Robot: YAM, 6 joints.
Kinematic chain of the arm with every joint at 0, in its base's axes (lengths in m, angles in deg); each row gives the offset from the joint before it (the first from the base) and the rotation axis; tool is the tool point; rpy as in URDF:
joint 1: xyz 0 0 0.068 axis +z
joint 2: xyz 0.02 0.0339 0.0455 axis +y
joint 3: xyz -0.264 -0.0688 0 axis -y
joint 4: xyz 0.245 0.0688 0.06 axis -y
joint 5: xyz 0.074 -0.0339 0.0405 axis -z
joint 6: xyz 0.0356 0 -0.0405 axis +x
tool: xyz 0 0 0 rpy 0 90 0
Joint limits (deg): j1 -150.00..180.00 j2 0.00..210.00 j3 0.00..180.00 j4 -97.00..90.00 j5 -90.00..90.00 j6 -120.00..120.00
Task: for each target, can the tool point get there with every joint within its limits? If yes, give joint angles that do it. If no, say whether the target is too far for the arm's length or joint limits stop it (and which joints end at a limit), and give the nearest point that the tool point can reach.
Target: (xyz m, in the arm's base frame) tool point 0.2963 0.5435 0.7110
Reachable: no: too far | nearest point 0.2217 0.4066 0.5555 | short by 0.220 m
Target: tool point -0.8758 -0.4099 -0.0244
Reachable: no: too far | nearest point -0.5568 -0.3123 0.0231 | short by 0.337 m
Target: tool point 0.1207 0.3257 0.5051
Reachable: yes | joints 74.95 95.96 95.12 54.92 63.80 -71.98
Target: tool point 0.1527 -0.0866 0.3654
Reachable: yes | joints -34.69 51.18 61.37 -42.25 -26.22 79.85
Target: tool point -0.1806 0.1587 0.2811
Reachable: yes | joints 134.58 68.27 55.58 -38.87 -28.96 -80.56
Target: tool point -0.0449 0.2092 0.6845
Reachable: yes | joints -72.29 62.41 158.54 7.85 -35.90 -24.41
